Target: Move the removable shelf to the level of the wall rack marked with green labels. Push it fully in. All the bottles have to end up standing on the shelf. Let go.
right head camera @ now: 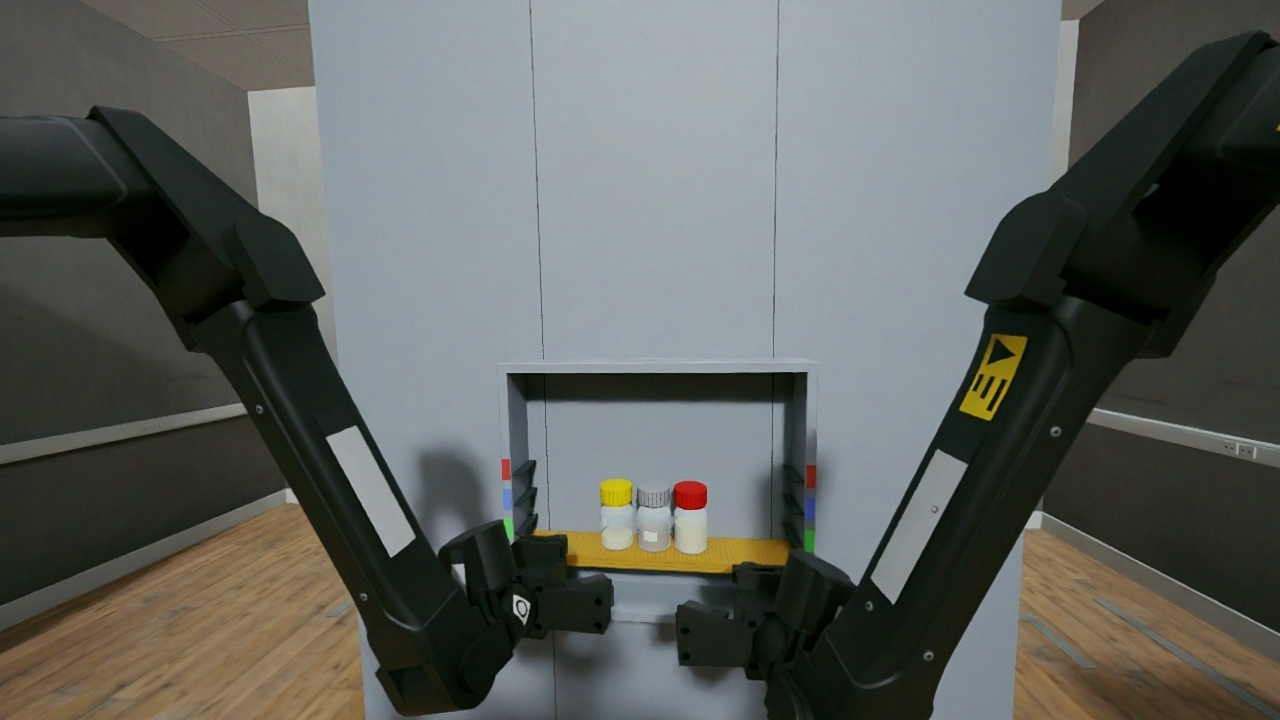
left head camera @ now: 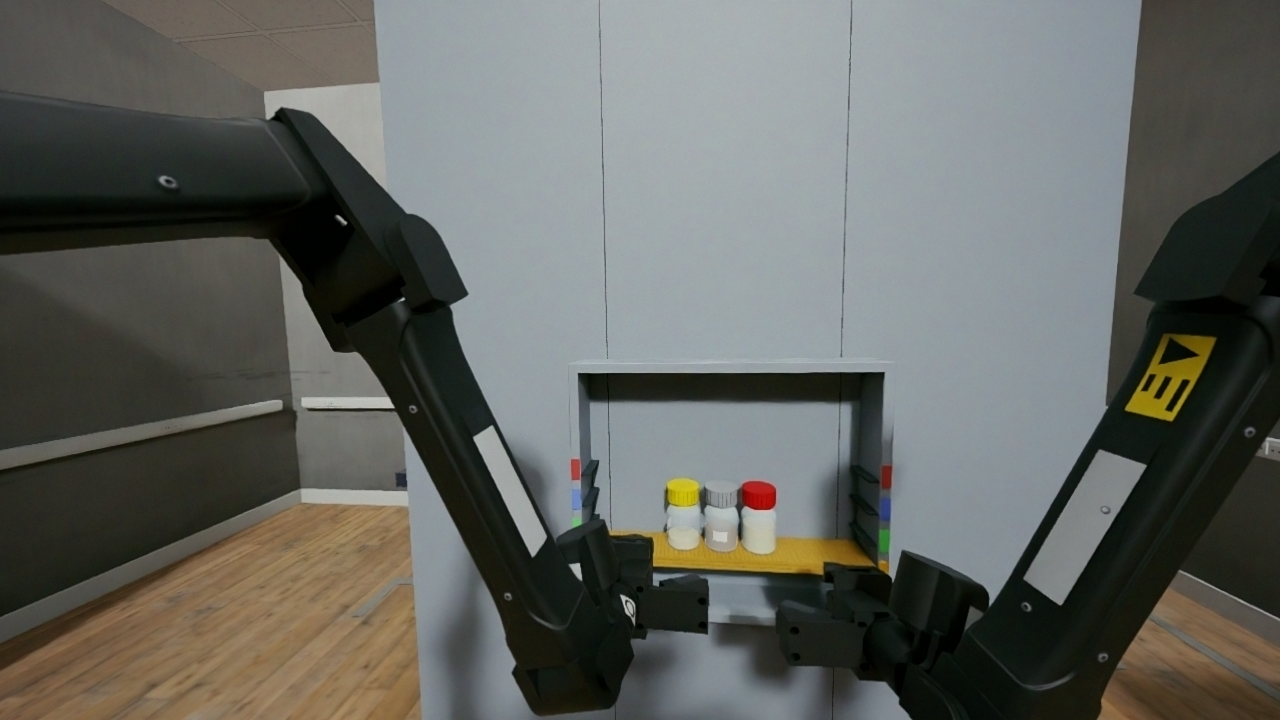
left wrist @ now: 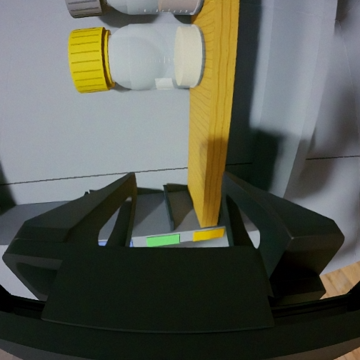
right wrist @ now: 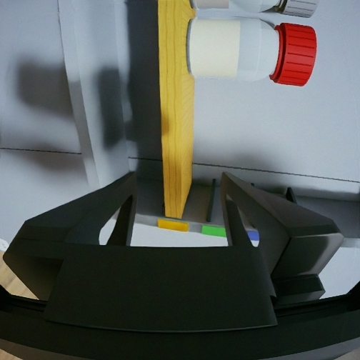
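The yellow wooden shelf (left head camera: 805, 555) (right head camera: 733, 552) (left wrist: 215, 125) (right wrist: 172, 125) sits level in the wall rack (left head camera: 729, 366) (right head camera: 657, 366), at the yellow-orange labels (left wrist: 209, 234) (right wrist: 173, 225), one level below the green labels (left head camera: 884, 541) (right head camera: 809, 540) (left wrist: 163, 240) (right wrist: 214, 231). The yellow-capped bottle (left head camera: 682, 519) (right head camera: 616, 517) (left wrist: 145, 57), grey-capped bottle (left head camera: 721, 521) (right head camera: 654, 521) and red-capped bottle (left head camera: 759, 521) (right head camera: 690, 521) (right wrist: 235, 50) stand on it. My left gripper (left wrist: 178, 180) is open around the shelf's left end, its lower finger nearer. My right gripper (right wrist: 178, 180) is open around the right end. Head views hide the fingertips.
Dark support ledges (left head camera: 863, 505) (right head camera: 793, 505) line the rack's inner sides. Blue labels (left head camera: 885, 508) (right head camera: 810, 509) and red labels (left head camera: 886, 477) (right head camera: 810, 476) mark higher levels. The rack's bottom board lies below the shelf. The grey wall panel (left head camera: 725, 179) (right head camera: 653, 179) surrounds the rack.
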